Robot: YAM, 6 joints.
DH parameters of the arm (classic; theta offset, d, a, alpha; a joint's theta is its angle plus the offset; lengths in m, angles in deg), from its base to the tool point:
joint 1: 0 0.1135 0.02 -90
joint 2: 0 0 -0.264 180
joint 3: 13.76 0 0.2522 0
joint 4: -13.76 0 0.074 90
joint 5: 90 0 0 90
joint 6: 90 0.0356 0 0
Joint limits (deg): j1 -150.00..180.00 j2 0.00..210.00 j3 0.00..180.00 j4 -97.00..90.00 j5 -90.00..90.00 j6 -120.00..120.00
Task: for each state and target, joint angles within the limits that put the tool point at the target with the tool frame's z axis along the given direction. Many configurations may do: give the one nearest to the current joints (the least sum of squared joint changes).
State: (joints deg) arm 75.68 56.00 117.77 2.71 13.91 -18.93
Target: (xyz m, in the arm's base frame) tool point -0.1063 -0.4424 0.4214 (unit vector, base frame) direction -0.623 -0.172 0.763
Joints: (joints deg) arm 79.09 6.73 127.25 -9.92 -35.39 -18.93
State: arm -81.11 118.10 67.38 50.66 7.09 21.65
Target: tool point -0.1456 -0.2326 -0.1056 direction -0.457 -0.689 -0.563
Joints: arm -121.86 162.61 38.40 89.94 1.40 21.65
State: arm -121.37 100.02 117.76 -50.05 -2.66 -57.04
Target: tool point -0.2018 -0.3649 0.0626 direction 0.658 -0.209 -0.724
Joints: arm -122.21 139.46 96.04 -60.09 -41.90 -57.04
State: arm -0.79 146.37 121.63 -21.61 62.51 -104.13
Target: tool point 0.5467 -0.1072 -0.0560 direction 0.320 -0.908 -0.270
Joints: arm -7.96 171.86 119.11 21.38 58.76 -104.13
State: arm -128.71 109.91 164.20 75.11 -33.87 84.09
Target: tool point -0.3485 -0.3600 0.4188 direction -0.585 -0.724 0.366
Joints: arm -134.43 119.37 113.59 27.33 -5.11 84.09
